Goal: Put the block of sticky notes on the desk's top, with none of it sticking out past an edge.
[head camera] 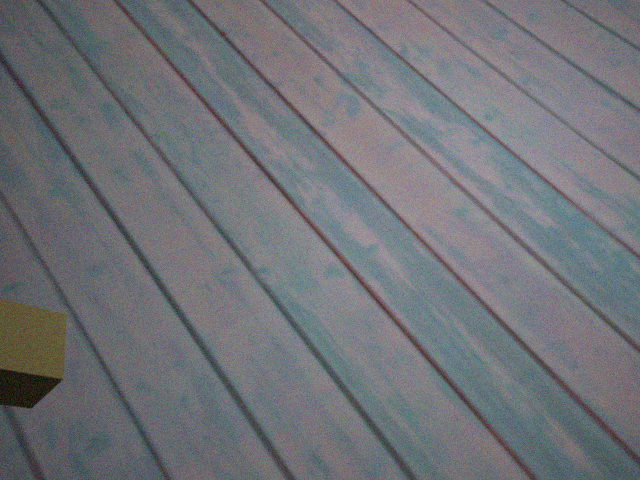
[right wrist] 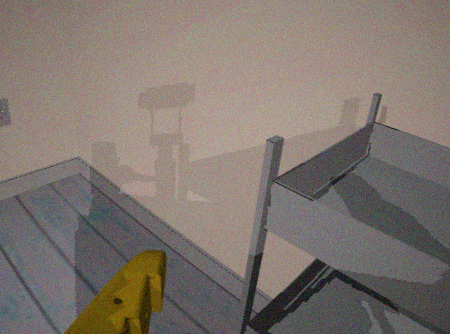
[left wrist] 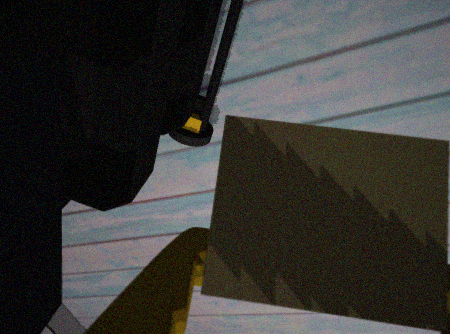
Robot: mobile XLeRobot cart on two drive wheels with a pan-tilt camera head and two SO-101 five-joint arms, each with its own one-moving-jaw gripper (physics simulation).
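Places are measured from the left arm's base along level axes (x down, y right, z back), in millimetres.
Pixels of known places: left end effector, tool point: (left wrist: 208,249); right end effector, tool point: (right wrist: 164,273).
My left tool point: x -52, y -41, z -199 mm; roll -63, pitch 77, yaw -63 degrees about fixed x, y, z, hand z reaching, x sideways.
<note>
Behind a point stands the place of what it marks.
The yellow block of sticky notes (head camera: 31,338) {x -41, y -26, z -225 mm} (left wrist: 325,190) {x -43, y -60, z -217 mm} shows at the left edge of the head view and large in the left wrist view, partly in shadow. My left gripper (left wrist: 325,255) is shut on it, with a yellow jaw at its left side and a sliver of the other at its right edge. The block is held above the plank floor. My right gripper (right wrist: 150,275) shows one notched yellow jaw and is fully open, away from the block. The desk does not show in these views.
A grey cart (right wrist: 270,175) {x 37, y 140, z 524 mm} with raised corner posts and tray-like tiers stands at the right of the right wrist view. Behind it is a beige wall (right wrist: 250,50) {x -11, y 29, z 1036 mm} with shadows. The plank floor (head camera: 361,155) {x 775, y 248, z -1085 mm} (right wrist: 30,240) {x 775, y 746, z 1316 mm} meets the wall at a baseboard (right wrist: 165,225) {x 689, y 214, z 1272 mm}.
</note>
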